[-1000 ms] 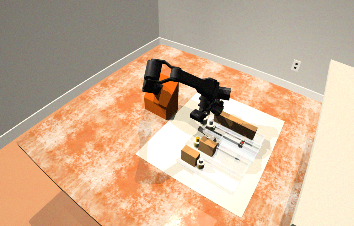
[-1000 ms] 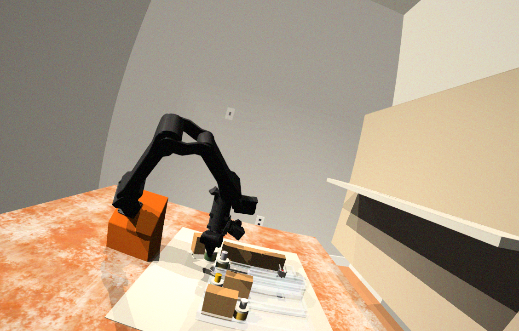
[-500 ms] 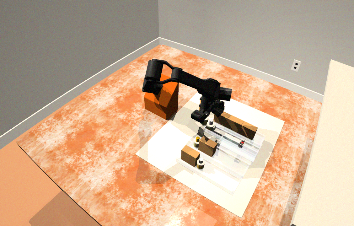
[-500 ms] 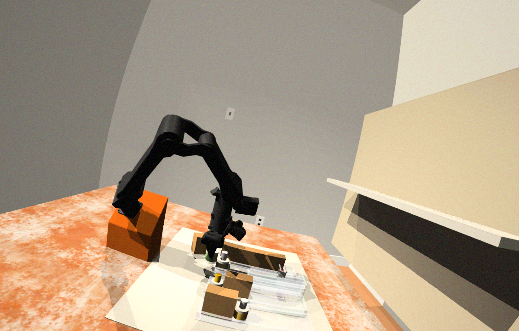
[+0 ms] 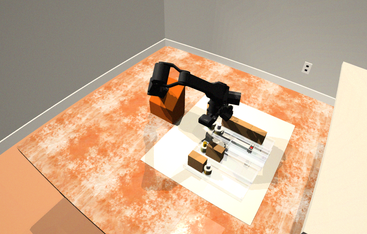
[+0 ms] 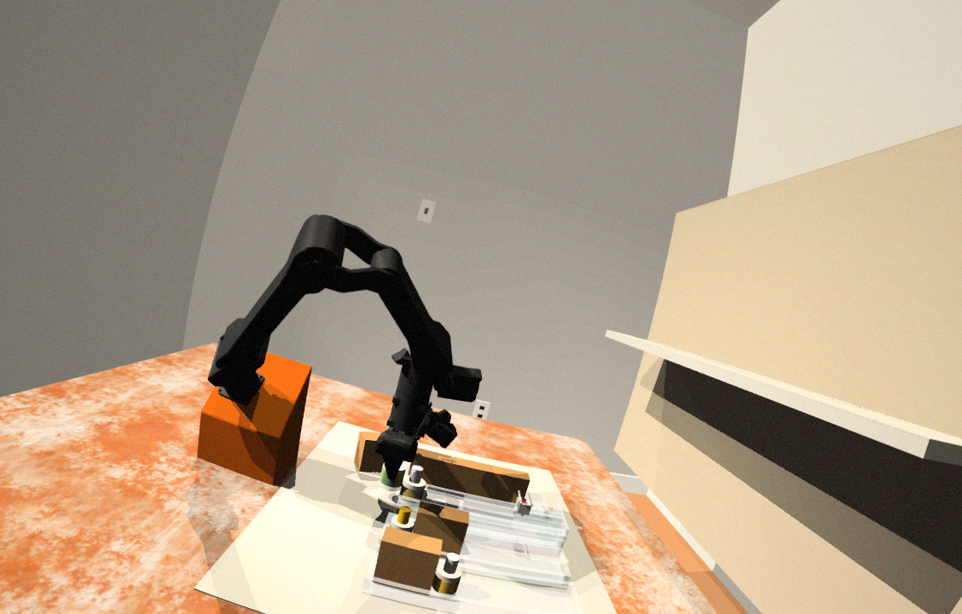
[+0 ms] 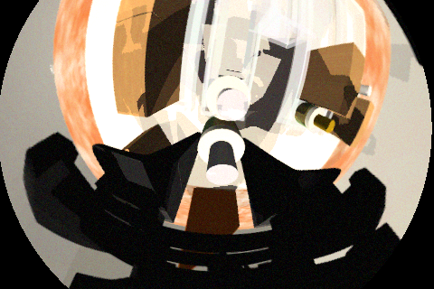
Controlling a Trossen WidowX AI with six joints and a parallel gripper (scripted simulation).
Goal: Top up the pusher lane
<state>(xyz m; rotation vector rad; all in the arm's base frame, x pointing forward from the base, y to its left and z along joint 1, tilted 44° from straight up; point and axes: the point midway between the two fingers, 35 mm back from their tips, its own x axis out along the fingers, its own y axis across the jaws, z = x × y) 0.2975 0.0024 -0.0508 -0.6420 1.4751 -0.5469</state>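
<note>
My gripper tip is 19 cm short of the clear sprung lane, 2 cm to the left of it and 3 cm above it. Round my gripper tip: red-marked block (23 cm ahead, 3 cm to the right, 2 cm above).
</note>
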